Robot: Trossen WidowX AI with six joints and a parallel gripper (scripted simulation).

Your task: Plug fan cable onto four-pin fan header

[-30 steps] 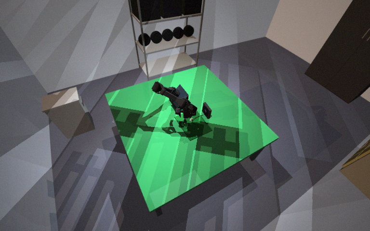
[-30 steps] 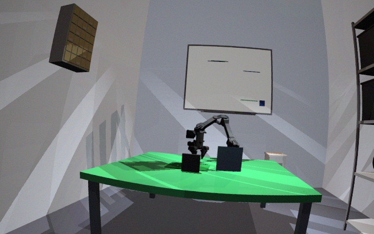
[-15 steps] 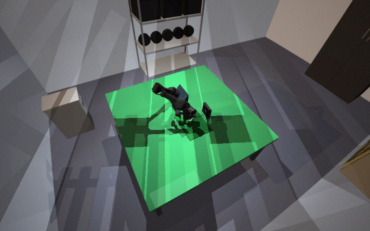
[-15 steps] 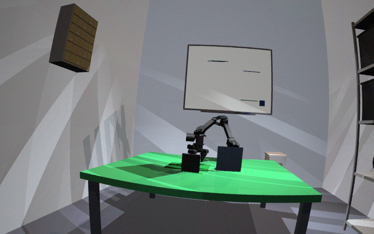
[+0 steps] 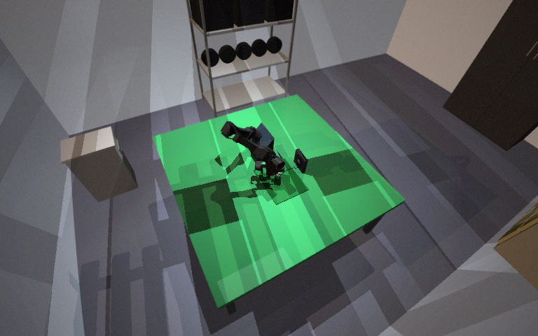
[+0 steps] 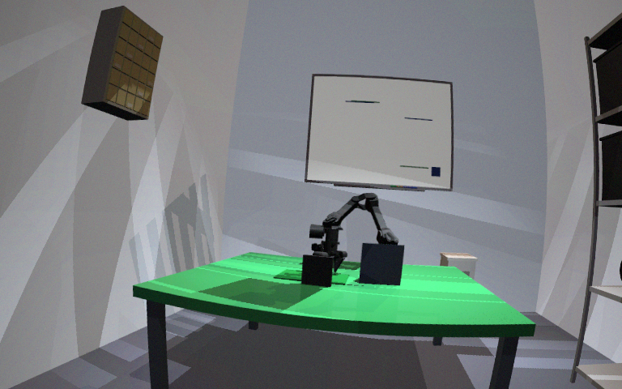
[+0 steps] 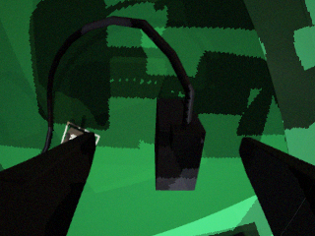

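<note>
Right now my gripper tip is 1 cm below the fan plug. Also, from my gripper tip: dark green board 6 cm ahead, 5 cm to the left, 3 cm below; black fan 1 cm ahead, 22 cm to the left, 4 cm above.
</note>
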